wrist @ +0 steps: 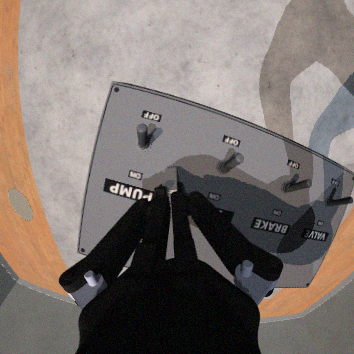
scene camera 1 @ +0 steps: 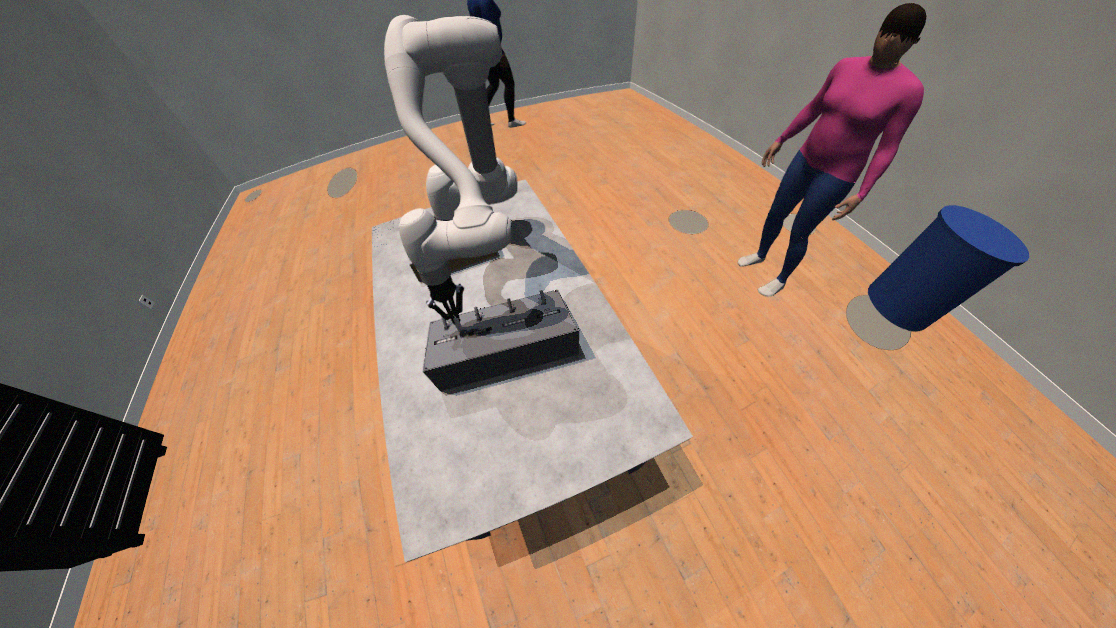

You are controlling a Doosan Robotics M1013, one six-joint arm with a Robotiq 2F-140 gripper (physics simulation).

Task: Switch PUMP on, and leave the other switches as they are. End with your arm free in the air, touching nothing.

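Places are measured from the arm's base along level axes (x ahead, y left, z up), in centimetres.
Where they show: gripper, between the fingertips: (wrist: pixel 171 176) (scene camera 1: pixel 459 328).
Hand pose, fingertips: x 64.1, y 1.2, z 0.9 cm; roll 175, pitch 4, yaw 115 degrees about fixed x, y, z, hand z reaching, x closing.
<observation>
Things, the pixels of their top centre, and the offset from my fingertips. Level surfaces: height alone.
- PUMP lever, centre of its top: (wrist: pixel 138 141) dx -4.1, dy -5.2, dz +2.1 cm
- second lever, centre of its top: (wrist: pixel 235 169) dx -4.7, dy +6.8, dz +2.1 cm
- BRAKE lever, centre of its top: (wrist: pixel 304 192) dx -5.3, dy +18.8, dz +2.1 cm
- VALVE lever, centre of its top: (wrist: pixel 347 207) dx -5.9, dy +30.8, dz +2.1 cm
- PUMP label, centre of its top: (wrist: pixel 129 193) (scene camera 1: pixel 445 339) dx +4.1, dy -4.8, dz +0.9 cm
- grey table, height of its surface: dz -10.6 cm
A dark grey switch box (scene camera 1: pixel 511 360) (wrist: pixel 100 225) stands on the table. In the wrist view the PUMP lever (wrist: pixel 142 136) is at the left of the row, beside its OFF label (wrist: pixel 151 116) and tilted towards that side. The second lever (wrist: pixel 232 160), the BRAKE lever (wrist: pixel 299 184) and the VALVE lever (wrist: pixel 341 201) also stand near their OFF labels. My gripper (scene camera 1: pixel 458 329) (wrist: pixel 171 176) is shut and empty. Its tips are low over the panel, right of the PUMP label (wrist: pixel 122 190) in the wrist view, apart from the levers. It hides most of the second switch's name label. Contact with the panel cannot be told.
The grey table (scene camera 1: pixel 499 484) extends around the box. The arm's shadow crosses the panel. A person in a pink top (scene camera 1: pixel 866 117) and a blue cylinder (scene camera 1: pixel 936 273) are off to the right. Another person (scene camera 1: pixel 507 78) is behind the arm. A black slatted object (scene camera 1: pixel 70 476) is at the left.
</observation>
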